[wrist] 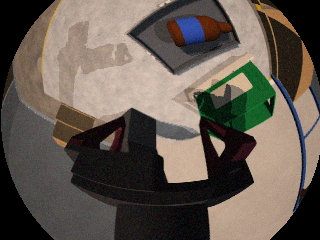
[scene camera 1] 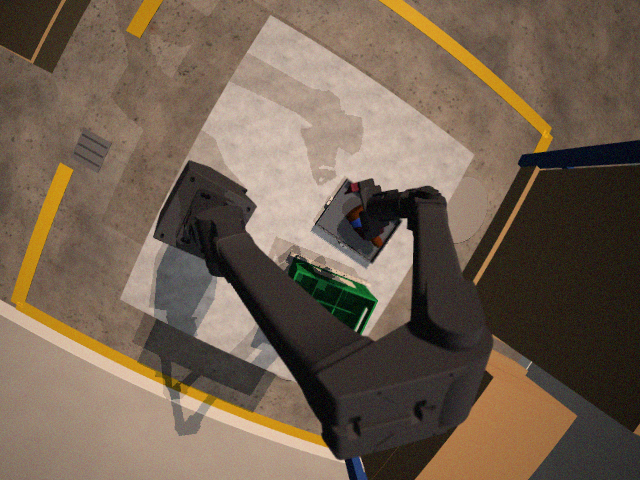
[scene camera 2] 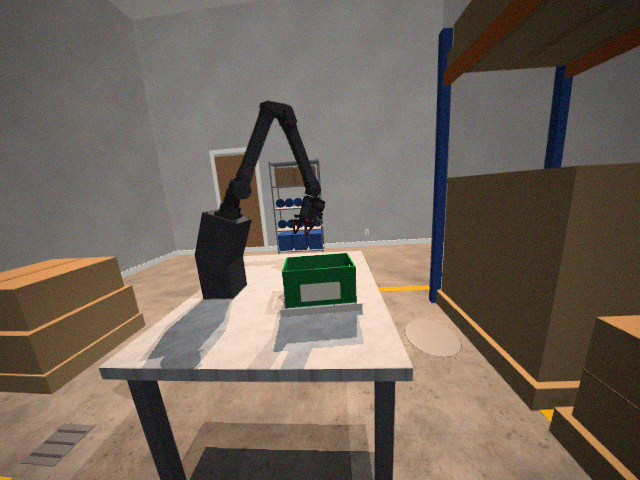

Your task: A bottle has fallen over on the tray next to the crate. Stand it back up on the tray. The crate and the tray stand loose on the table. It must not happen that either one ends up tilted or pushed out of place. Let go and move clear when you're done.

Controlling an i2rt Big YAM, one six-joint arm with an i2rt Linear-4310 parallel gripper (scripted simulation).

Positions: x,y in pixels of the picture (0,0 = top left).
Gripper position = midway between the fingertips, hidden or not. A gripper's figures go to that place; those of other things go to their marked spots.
Labels:
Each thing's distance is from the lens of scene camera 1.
my gripper (scene camera 1: pixel 350 211): 0.76 m
green crate (scene camera 1: pixel 346 304): 1.05 m
grey tray (scene camera 1: pixel 333 220): 0.99 m

